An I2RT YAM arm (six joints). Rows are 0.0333 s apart.
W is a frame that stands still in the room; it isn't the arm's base.
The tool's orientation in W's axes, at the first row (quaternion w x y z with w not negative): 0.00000, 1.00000, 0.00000, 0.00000
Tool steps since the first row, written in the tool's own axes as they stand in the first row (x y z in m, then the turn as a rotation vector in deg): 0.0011, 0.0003, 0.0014, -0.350, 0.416, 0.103; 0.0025, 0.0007, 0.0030, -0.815, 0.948, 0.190; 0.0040, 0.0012, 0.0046, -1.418, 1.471, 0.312; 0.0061, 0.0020, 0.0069, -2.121, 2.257, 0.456; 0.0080, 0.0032, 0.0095, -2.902, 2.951, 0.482; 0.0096, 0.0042, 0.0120, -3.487, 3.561, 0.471; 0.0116, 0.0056, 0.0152, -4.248, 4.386, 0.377; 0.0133, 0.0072, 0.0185, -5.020, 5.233, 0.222; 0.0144, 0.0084, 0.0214, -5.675, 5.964, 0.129; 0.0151, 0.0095, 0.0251, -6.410, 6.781, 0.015; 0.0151, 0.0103, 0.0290, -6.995, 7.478, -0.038; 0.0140, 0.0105, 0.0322, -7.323, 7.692, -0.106
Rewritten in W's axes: 0.0011, -0.0003, -0.0014, -0.350, -0.416, -0.103; 0.0025, -0.0007, -0.0030, -0.815, -0.948, -0.190; 0.0040, -0.0012, -0.0046, -1.418, -1.471, -0.312; 0.0061, -0.0020, -0.0069, -2.121, -2.257, -0.456; 0.0080, -0.0032, -0.0095, -2.902, -2.951, -0.482; 0.0096, -0.0042, -0.0120, -3.487, -3.561, -0.471; 0.0116, -0.0056, -0.0152, -4.248, -4.386, -0.377; 0.0133, -0.0072, -0.0185, -5.020, -5.233, -0.222; 0.0144, -0.0084, -0.0214, -5.675, -5.964, -0.129; 0.0151, -0.0095, -0.0251, -6.410, -6.781, -0.015; 0.0151, -0.0103, -0.0290, -6.995, -7.478, 0.038; 0.0140, -0.0105, -0.0322, -7.323, -7.692, 0.106
